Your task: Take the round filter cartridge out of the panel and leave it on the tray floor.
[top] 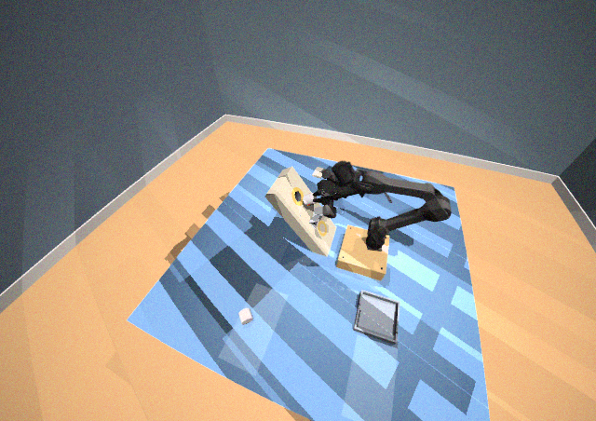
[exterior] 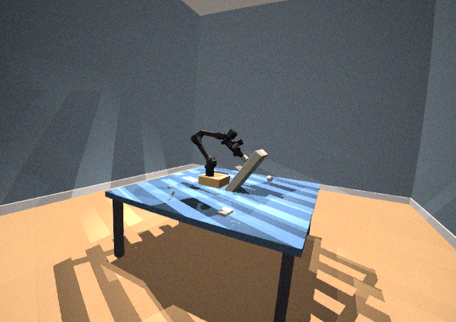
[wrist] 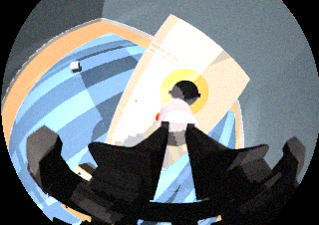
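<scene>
The white round filter cartridge is 1 cm ahead of my gripper tip and 1 cm below it. The rest, counted from my gripper tip: grey tray 29 cm behind, 35 cm to the left, 25 cm below; beige service panel 3 cm ahead, 1 cm to the right, 9 cm below.
</scene>
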